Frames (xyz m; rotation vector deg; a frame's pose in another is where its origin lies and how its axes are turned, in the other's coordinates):
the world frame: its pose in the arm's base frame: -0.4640 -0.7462 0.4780 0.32 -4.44 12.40
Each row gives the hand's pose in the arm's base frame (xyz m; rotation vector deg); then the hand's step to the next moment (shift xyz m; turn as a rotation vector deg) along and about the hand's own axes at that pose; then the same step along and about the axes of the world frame.
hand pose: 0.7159 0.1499 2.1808 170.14 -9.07 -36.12
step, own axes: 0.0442 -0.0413 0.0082 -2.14 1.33 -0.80
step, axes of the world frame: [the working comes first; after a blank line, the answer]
step, axes of the arm's base frame: 0.0401 0.0348 -0.0301 -1.72 -0.99 1.74

0.0442 0.0255 -0.0335 -1.76 -0.60 1.88
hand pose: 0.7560 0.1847 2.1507 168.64 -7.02 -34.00
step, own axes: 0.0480 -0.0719 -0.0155 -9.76 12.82 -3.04
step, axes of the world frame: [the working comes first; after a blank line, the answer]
step, axes of the arm's base frame: 0.0540 0.0677 -0.0148 -8.46 -11.26 8.39

0.0659 0.0546 -0.0198 -10.00 -9.21 9.17
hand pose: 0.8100 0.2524 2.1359 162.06 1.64 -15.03
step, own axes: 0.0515 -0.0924 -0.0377 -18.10 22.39 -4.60
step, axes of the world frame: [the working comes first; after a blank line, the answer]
step, axes of the arm's base frame: 0.0530 0.0990 -0.0011 -15.93 -19.87 14.19

0.0727 0.0853 -0.0065 -18.67 -16.03 15.64
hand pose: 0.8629 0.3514 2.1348 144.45 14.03 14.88
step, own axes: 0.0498 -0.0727 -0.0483 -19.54 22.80 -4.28
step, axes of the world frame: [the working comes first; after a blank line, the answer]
step, axes of the arm's base frame: 0.0280 0.0964 0.0039 -17.19 -20.71 13.98

0.0482 0.0882 0.0004 -20.10 -16.58 15.53
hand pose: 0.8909 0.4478 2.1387 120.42 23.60 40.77
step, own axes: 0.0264 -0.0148 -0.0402 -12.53 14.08 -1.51
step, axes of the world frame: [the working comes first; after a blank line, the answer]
step, axes of the arm's base frame: -0.0048 0.0475 0.0158 -10.28 -13.74 7.94

0.0068 0.0474 0.0155 -12.34 -11.24 8.89
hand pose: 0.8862 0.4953 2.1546 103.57 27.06 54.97
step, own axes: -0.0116 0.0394 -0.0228 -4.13 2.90 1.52
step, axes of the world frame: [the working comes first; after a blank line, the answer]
step, axes of the arm's base frame: -0.0290 -0.0114 0.0351 -1.62 -4.97 0.67

-0.0280 -0.0050 0.0374 -2.59 -4.51 0.86
